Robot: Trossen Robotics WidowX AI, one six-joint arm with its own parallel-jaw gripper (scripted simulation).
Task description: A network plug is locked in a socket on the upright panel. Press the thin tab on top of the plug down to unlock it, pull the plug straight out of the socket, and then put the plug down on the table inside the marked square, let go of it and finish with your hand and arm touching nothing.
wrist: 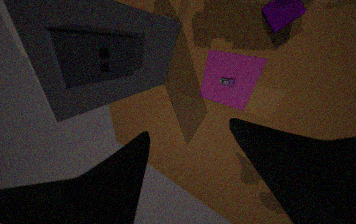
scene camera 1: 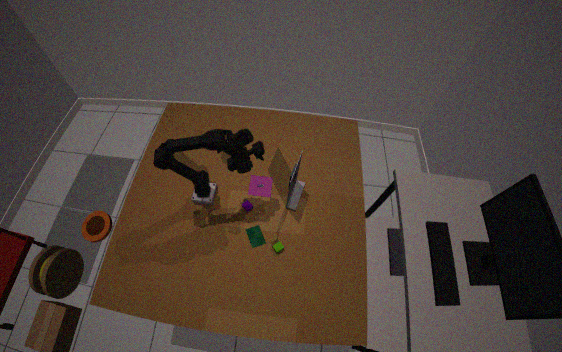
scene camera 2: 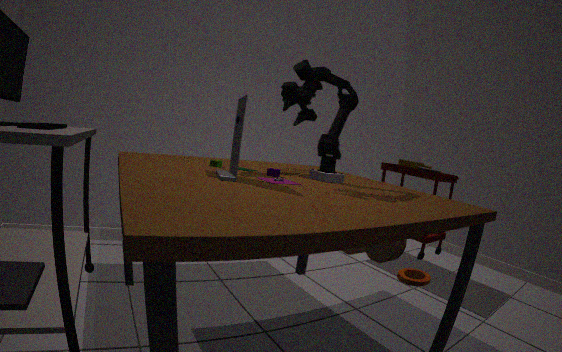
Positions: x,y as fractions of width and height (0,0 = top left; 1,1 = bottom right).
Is my gripper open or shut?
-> Open.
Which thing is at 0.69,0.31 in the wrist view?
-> A magenta marked square.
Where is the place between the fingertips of my gripper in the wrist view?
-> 0.53,0.58
